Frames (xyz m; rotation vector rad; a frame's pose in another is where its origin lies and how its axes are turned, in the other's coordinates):
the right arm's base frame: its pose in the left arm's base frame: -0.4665 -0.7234 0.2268 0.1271 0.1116 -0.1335
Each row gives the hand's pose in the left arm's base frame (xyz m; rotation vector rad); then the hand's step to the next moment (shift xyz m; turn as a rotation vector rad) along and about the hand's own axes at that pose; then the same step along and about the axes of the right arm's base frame.
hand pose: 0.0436 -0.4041 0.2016 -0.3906 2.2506 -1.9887
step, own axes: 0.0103 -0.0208 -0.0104 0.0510 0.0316 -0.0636
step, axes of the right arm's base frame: -0.0133 0.0062 0.0208 -0.0719 0.0382 -0.0319
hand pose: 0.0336 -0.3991 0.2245 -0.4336 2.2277 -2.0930
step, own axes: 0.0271 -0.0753 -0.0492 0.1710 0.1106 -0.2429
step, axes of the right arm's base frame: -0.0390 0.0437 0.0734 -0.2519 0.1552 -0.1138
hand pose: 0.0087 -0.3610 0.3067 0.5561 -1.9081 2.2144
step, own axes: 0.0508 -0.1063 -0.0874 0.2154 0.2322 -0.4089
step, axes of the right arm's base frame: -0.0477 0.1055 0.0900 -0.3667 0.2604 -0.2554
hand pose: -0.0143 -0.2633 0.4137 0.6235 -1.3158 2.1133
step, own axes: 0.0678 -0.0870 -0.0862 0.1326 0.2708 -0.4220
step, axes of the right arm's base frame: -0.0216 0.1299 0.0474 -0.3215 0.2355 -0.3319
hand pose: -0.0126 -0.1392 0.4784 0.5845 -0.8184 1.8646
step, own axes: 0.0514 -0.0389 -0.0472 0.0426 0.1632 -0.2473
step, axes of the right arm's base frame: 0.0011 0.0796 0.0066 -0.1726 0.1147 -0.2160
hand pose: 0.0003 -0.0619 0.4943 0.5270 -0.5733 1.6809
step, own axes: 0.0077 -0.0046 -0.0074 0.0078 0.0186 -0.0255
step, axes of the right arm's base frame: 0.0015 0.0114 -0.0017 -0.0206 0.0140 -0.0209
